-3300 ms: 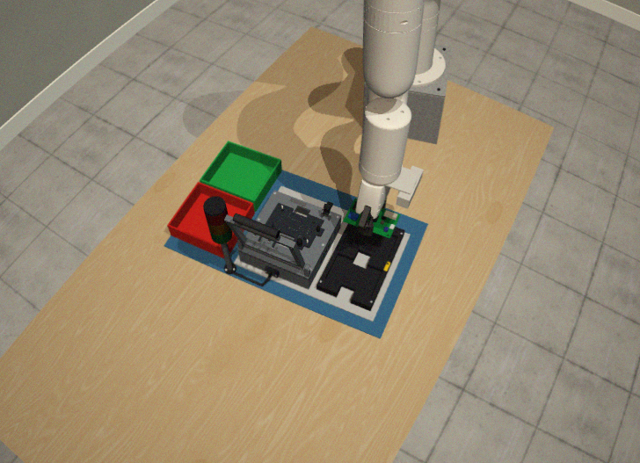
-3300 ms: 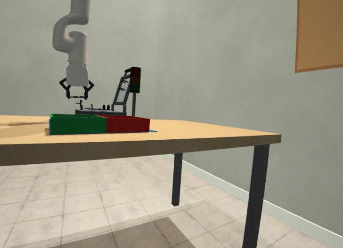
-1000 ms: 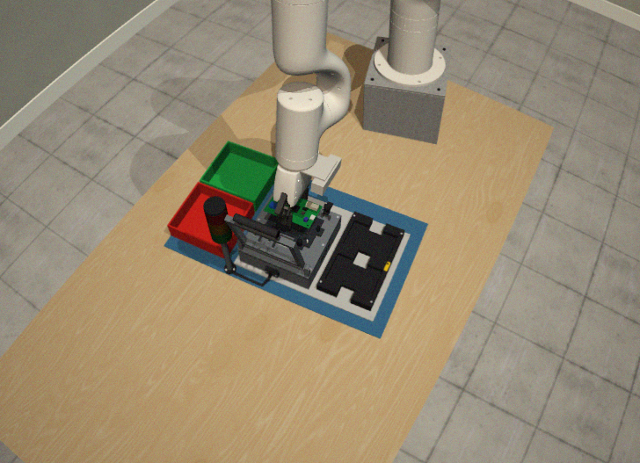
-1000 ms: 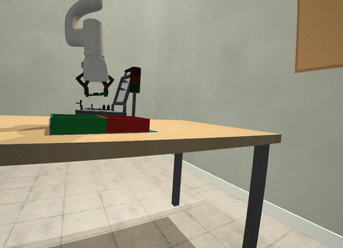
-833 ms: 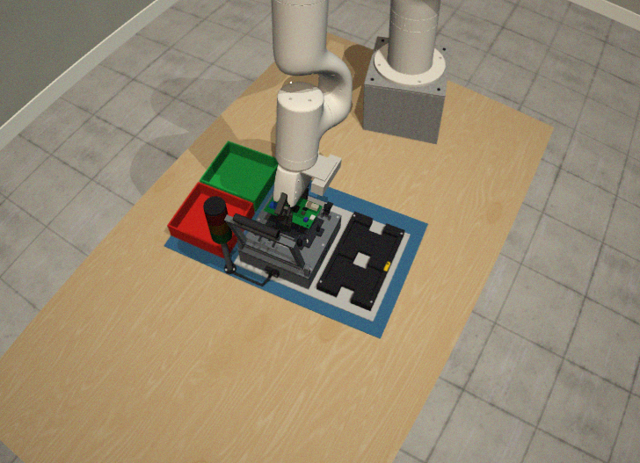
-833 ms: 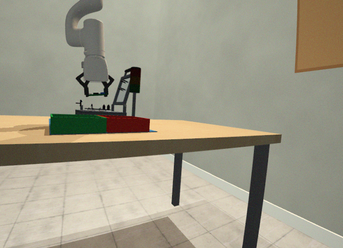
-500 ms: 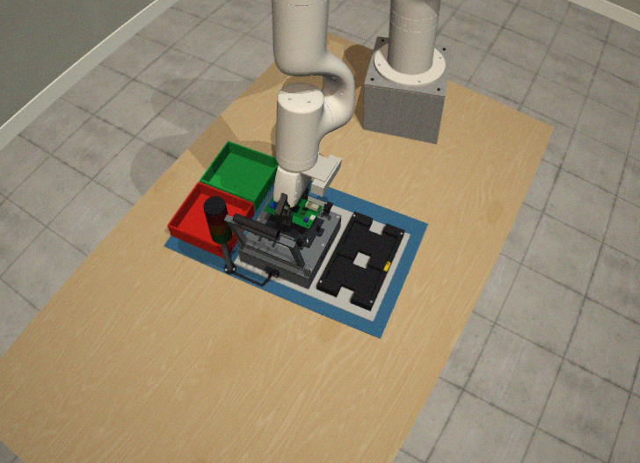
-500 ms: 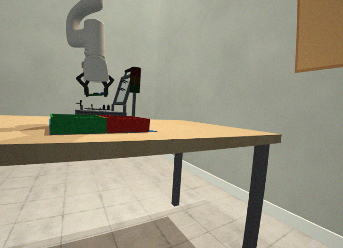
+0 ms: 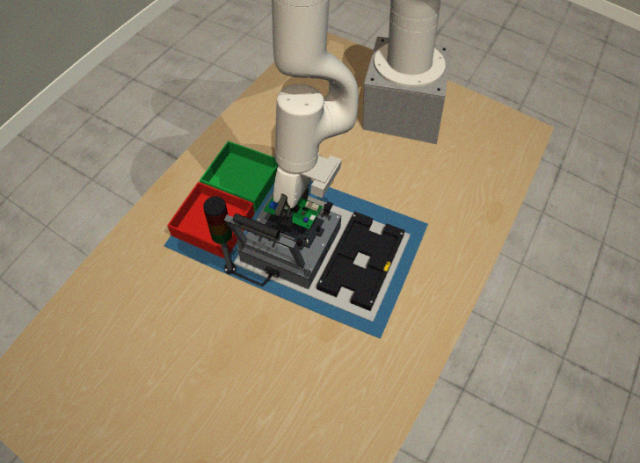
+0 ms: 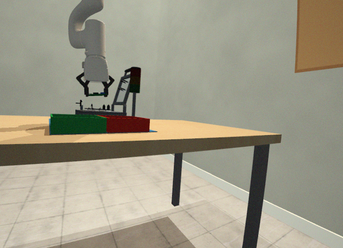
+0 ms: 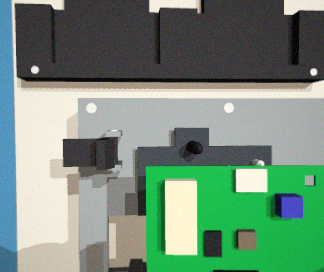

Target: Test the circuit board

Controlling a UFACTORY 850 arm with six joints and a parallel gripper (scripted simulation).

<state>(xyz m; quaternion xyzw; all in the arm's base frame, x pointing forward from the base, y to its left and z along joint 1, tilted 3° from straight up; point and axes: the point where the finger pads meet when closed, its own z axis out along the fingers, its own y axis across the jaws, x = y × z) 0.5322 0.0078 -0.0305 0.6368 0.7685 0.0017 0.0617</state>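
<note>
My gripper is now right at the green circuit board. From my hand the other things lie so: clear lid 12 cm ahead, 5 cm above, 2 cm to the left; then latch hook 7 cm behind, 5 cm to the left, 5 cm below; then red bin 19 cm to the right, 12 cm below, 8 cm ahead.
</note>
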